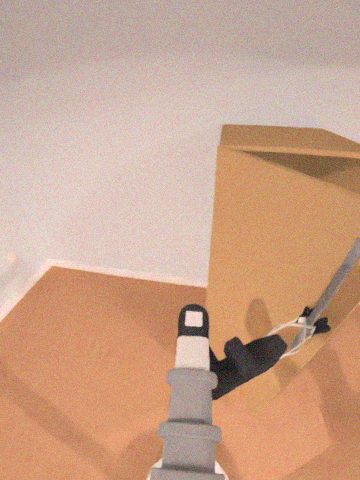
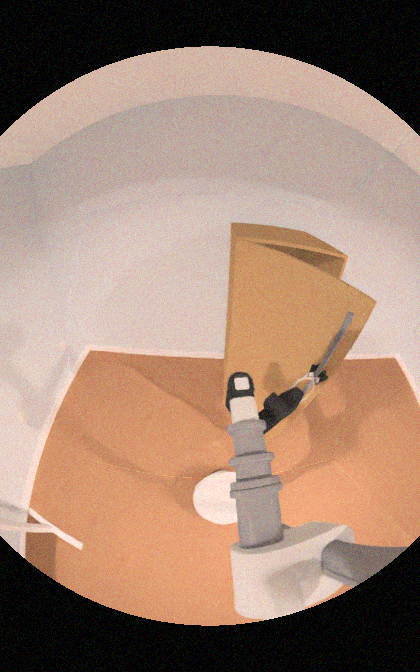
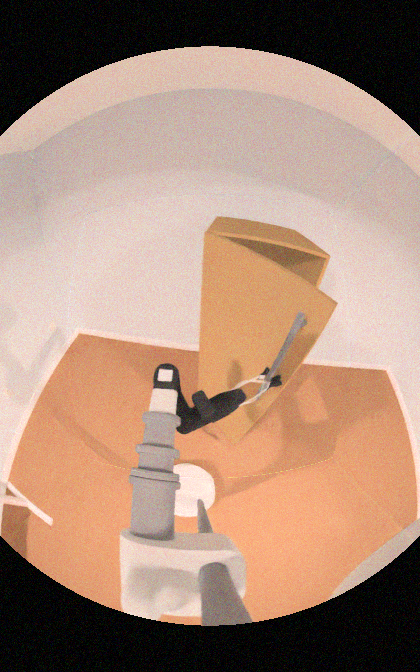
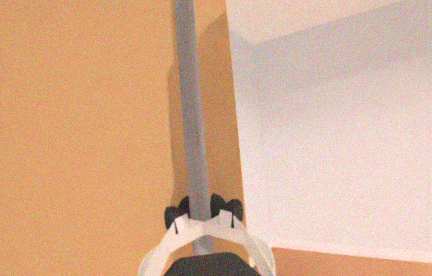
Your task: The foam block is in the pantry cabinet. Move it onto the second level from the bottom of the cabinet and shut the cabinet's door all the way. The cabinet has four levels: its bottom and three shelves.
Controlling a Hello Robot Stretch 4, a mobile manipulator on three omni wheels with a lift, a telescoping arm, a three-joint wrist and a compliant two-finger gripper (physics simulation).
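Places are measured from the robot's base along level axes (x ahead, y left, z up), in metres.
Pixels of known places: gripper, between the fingertips: [image 1: 320, 314] [image 4: 200, 210].
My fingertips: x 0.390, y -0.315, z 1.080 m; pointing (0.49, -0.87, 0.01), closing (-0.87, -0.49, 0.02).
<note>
Behind a point stands the place of what it marks.
The wooden pantry cabinet [image 1: 280, 136] {x 1.025, y -0.342, z 1.373 m} [image 2: 280, 231] [image 3: 260, 227] stands against the wall. Its door [image 1: 270, 225] {x 0.583, y -0.206, z 1.214 m} [image 2: 285, 300] [image 3: 245, 310] [image 4: 90, 125] {x 0.481, y -0.265, z 1.173 m} is partly open, hinged at the left, with a dark gap at the top right. A long grey bar handle [image 1: 337, 282] {x 0.364, y -0.277, z 1.227 m} [image 2: 337, 342] [image 3: 287, 345] [image 4: 191, 100] {x 0.367, y -0.274, z 1.180 m} runs along the door's free edge. My gripper [image 1: 315, 322] {x 0.390, y -0.315, z 1.080 m} [image 2: 316, 375] [image 3: 270, 378] [image 4: 200, 210] {x 0.390, y -0.315, z 1.080 m} is shut on the handle's lower part, with one black fingertip on each side of the bar. The foam block does not show; the door hides the cabinet's inside.
A round white object [image 2: 216, 497] [image 3: 194, 490] is on the floor below the arm. A white bar-like object [image 2: 57, 530] [image 3: 30, 504] is at the lower left. White walls stand behind the cabinet and at the left.
</note>
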